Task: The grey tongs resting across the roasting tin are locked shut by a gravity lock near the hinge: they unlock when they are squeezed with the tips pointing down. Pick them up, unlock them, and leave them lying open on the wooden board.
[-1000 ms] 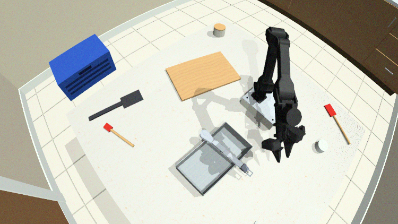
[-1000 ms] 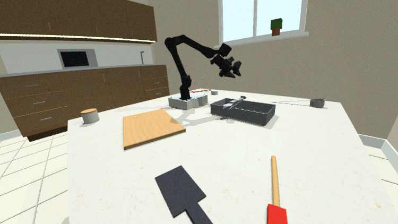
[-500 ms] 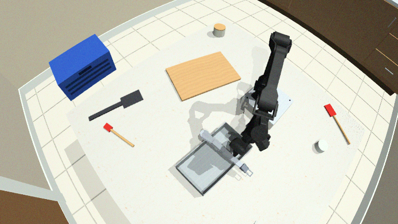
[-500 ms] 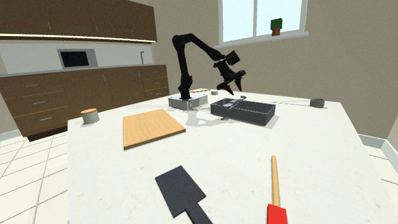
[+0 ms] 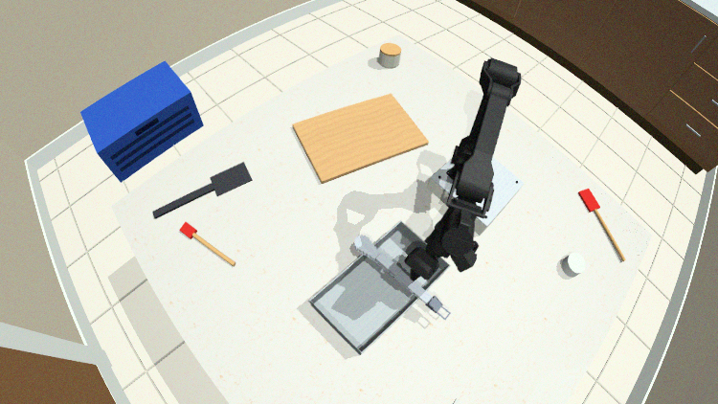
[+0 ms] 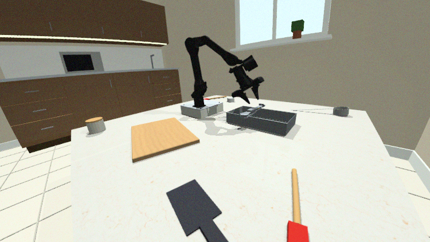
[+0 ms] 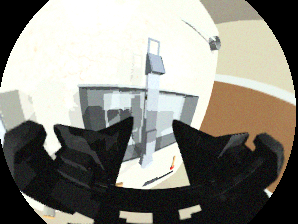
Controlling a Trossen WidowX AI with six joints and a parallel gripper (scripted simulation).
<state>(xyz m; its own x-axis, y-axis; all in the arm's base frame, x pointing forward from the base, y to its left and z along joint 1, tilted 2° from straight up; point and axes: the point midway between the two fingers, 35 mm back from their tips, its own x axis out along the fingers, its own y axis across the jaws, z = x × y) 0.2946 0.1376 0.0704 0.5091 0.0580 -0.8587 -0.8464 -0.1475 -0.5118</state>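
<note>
The grey roasting tin lies 70 mm below my gripper tip, 60 mm ahead of it and 40 mm to the right of it. The rest, counted from my gripper tip: cork-topped jar (690 mm to the right, 530 mm behind, 60 mm below); wooden board (450 mm to the right, 200 mm behind, 90 mm below); black spatula (560 mm to the right, 280 mm ahead, 90 mm below).
</note>
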